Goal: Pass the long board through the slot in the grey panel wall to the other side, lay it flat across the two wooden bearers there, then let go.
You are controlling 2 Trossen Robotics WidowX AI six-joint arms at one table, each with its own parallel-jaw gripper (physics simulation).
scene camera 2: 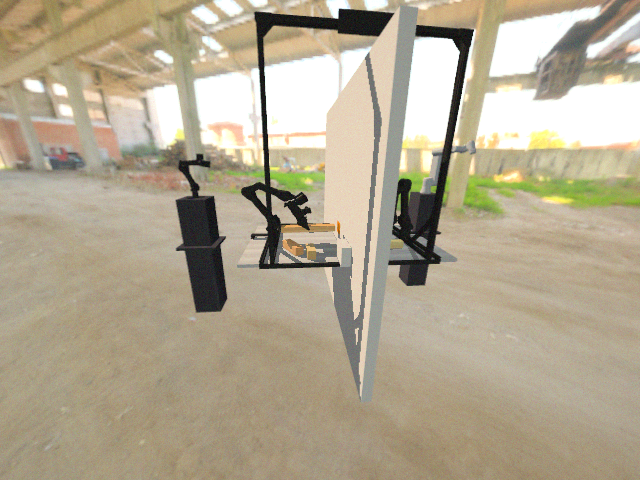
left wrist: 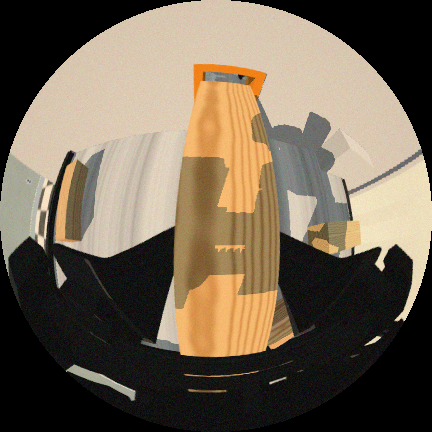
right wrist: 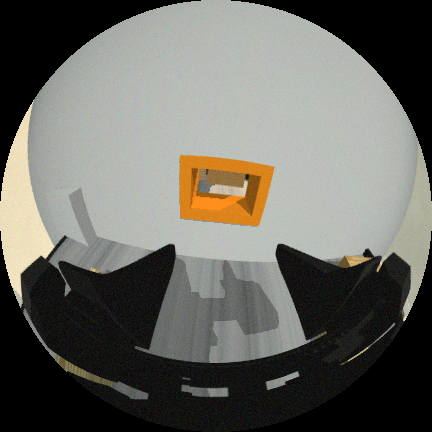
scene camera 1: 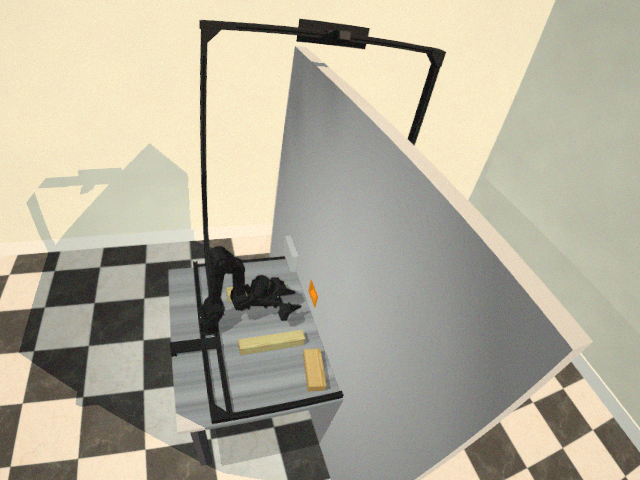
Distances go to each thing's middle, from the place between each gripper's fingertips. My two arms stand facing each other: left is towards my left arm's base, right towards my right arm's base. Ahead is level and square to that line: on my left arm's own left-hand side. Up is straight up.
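Scene:
My left hand is 22 cm to the left of the orange-framed slot (right wrist: 193,204), and it is 1 cm below the orange-framed slot.
As for my right hand, the orange-framed slot is 9 cm to the left of it and 2 cm above it. Going by its middle, the orange-framed slot is nearer to my right hand than to my left hand.

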